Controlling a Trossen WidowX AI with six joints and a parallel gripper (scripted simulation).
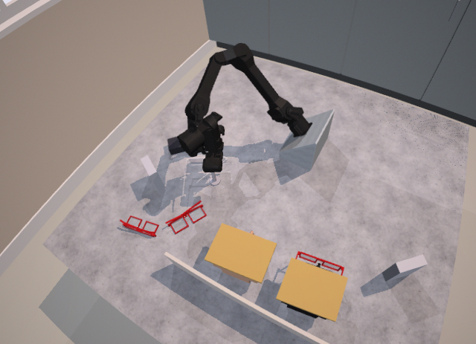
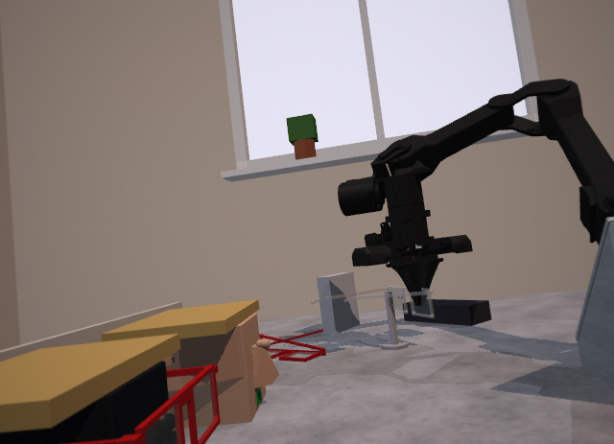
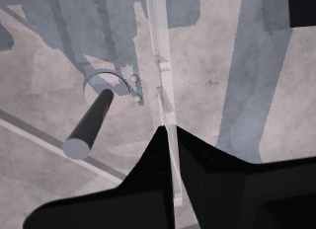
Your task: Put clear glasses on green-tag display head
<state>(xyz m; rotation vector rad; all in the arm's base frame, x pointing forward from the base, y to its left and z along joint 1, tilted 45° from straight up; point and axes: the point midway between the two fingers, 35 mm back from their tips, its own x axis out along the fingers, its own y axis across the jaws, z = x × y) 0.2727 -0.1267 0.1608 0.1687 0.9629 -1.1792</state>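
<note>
My gripper tip is 5 cm short of the post, 1 cm to the right of it and 3 cm above it. The rest, counted from my gripper tip: black box: 4 cm behind, 19 cm to the right, 4 cm below; then tan-topped head: 21 cm ahead, 26 cm to the left; then low board: 34 cm ahead, 39 cm to the left.
</note>
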